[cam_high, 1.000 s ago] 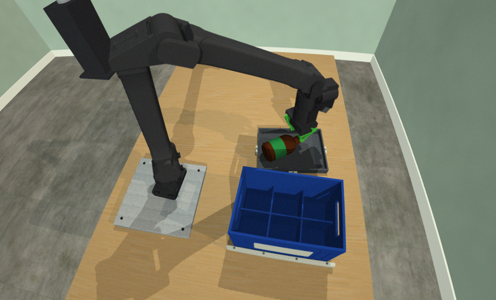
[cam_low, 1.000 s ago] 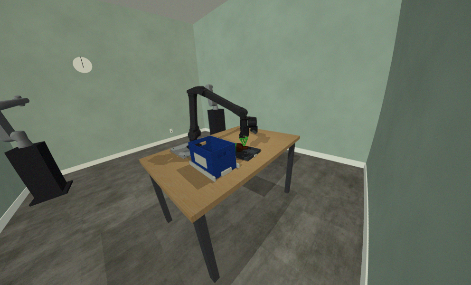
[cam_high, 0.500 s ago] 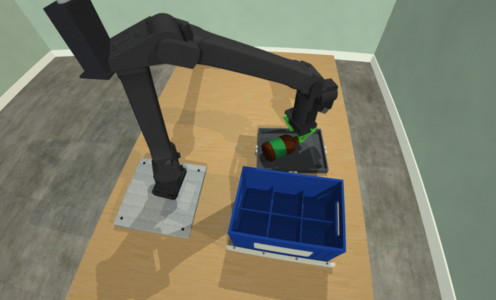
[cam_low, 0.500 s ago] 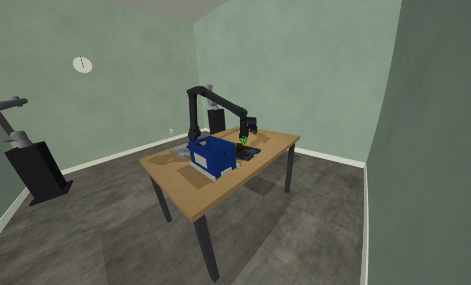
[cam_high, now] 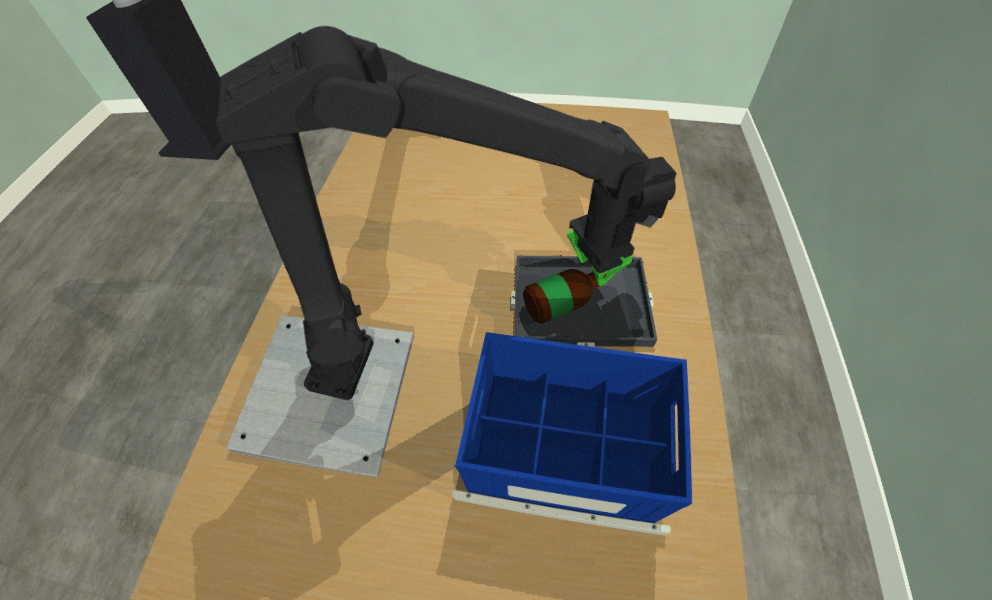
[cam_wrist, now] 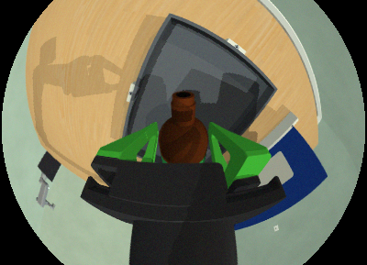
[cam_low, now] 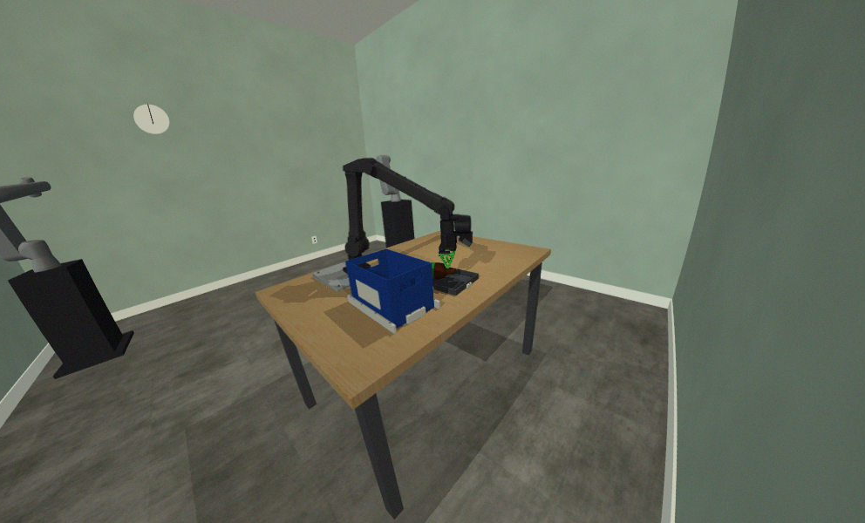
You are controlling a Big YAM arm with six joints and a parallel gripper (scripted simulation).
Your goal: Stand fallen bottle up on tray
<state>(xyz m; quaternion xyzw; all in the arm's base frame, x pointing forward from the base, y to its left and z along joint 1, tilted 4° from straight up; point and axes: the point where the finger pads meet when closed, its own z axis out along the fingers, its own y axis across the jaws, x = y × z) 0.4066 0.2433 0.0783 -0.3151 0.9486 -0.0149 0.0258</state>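
Right now the brown bottle is 4 cm behind my hand, 3 cm to the right of it and 3 cm below it. The rest, counted from my hand: blue crate: 31 cm to the right, 1 cm behind, 1 cm above; then dark grey tray: 6 cm below, 2 cm to the right, 1 cm behind.
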